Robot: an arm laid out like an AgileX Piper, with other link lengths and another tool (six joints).
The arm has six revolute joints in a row. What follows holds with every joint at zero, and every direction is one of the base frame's.
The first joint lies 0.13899 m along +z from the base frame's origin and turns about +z.
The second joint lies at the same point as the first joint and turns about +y.
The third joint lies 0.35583 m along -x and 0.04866 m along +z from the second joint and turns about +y.
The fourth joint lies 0.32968 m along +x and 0.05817 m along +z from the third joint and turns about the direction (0.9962, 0, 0.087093).
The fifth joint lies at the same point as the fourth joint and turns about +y.
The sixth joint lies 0.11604 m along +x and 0.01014 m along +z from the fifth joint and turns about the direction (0.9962, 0, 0.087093).
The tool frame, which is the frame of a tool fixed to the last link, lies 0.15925 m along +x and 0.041 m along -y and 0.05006 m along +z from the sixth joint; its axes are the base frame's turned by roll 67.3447, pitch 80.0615 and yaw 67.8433 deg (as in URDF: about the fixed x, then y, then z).
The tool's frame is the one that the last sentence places.
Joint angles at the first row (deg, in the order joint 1, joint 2, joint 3, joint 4, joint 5, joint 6):
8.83 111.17 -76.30 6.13 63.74 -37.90
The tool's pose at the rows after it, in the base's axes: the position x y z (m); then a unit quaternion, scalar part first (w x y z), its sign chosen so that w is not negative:
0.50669 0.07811 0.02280 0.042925 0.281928 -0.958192 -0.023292
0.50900 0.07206 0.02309 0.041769 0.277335 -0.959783 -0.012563
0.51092 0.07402 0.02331 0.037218 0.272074 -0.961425 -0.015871
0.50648 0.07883 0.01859 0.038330 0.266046 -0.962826 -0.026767
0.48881 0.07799 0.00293 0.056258 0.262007 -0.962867 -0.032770
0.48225 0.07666 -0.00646 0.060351 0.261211 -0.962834 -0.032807
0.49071 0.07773 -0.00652 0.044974 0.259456 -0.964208 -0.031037
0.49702 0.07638 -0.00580 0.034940 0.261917 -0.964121 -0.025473
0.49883 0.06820 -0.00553 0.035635 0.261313 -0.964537 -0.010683
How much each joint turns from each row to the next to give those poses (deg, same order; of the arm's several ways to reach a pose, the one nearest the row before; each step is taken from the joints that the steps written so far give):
0.22 0.87 -0.09 -3.34 -0.24 3.66
0.00 0.00 0.00 -1.32 -0.31 1.18
0.00 0.00 0.00 0.52 -0.48 0.38
0.00 0.00 0.85 1.41 -0.57 0.00
0.00 0.09 2.67 0.56 -0.64 0.08
0.00 0.13 1.60 0.00 -1.27 0.00
0.00 0.04 0.11 0.07 -1.93 0.13
0.00 0.00 0.00 -0.56 -1.22 0.00
0.00 0.00 0.00 -2.02 -0.14 1.20

